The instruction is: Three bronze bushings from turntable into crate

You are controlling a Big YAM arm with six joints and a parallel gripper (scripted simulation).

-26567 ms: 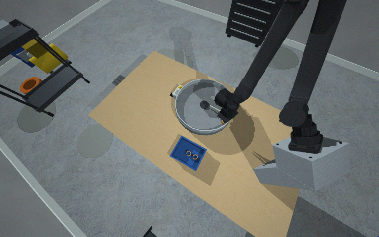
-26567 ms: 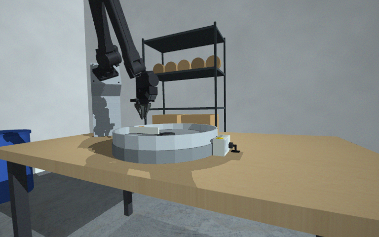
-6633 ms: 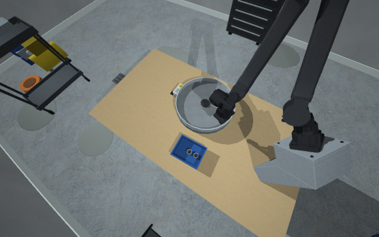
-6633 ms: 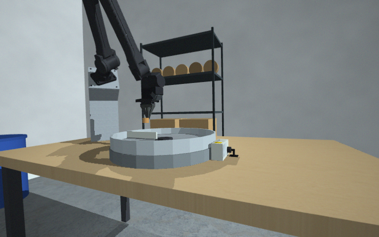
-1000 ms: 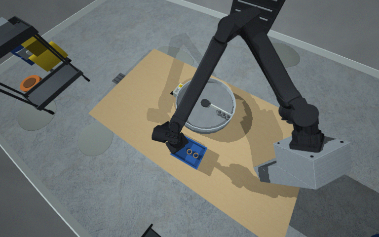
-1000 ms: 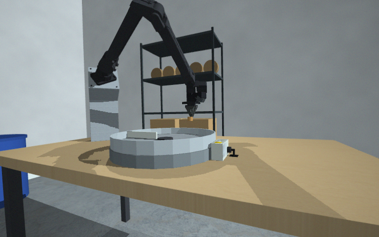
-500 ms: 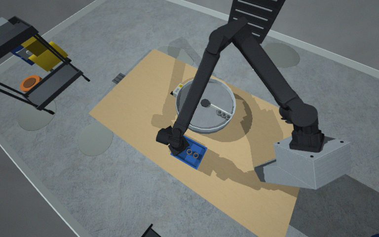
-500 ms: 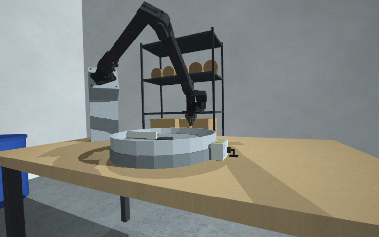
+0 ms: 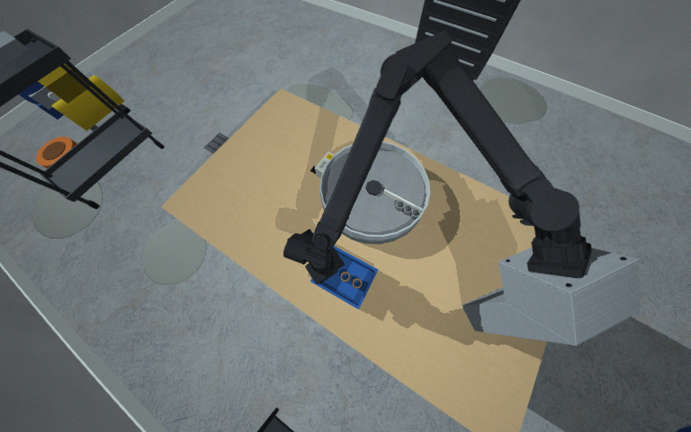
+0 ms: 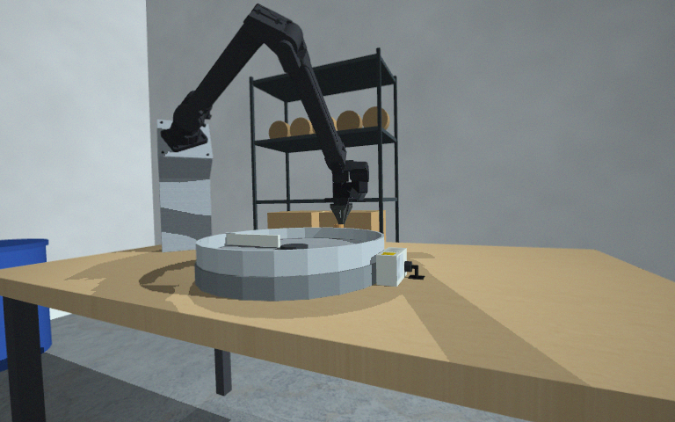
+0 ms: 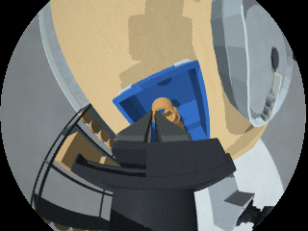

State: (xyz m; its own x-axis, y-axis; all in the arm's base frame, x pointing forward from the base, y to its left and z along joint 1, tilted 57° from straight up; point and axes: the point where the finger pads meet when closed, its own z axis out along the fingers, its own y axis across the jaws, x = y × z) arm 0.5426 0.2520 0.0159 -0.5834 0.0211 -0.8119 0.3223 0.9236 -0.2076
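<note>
Now: the blue crate 6 cm below my hand, 6 cm behind it and 1 cm to the right of it. Also, from my hand: grey turntable: 37 cm to the right, 3 cm below, 1 cm behind.
</note>
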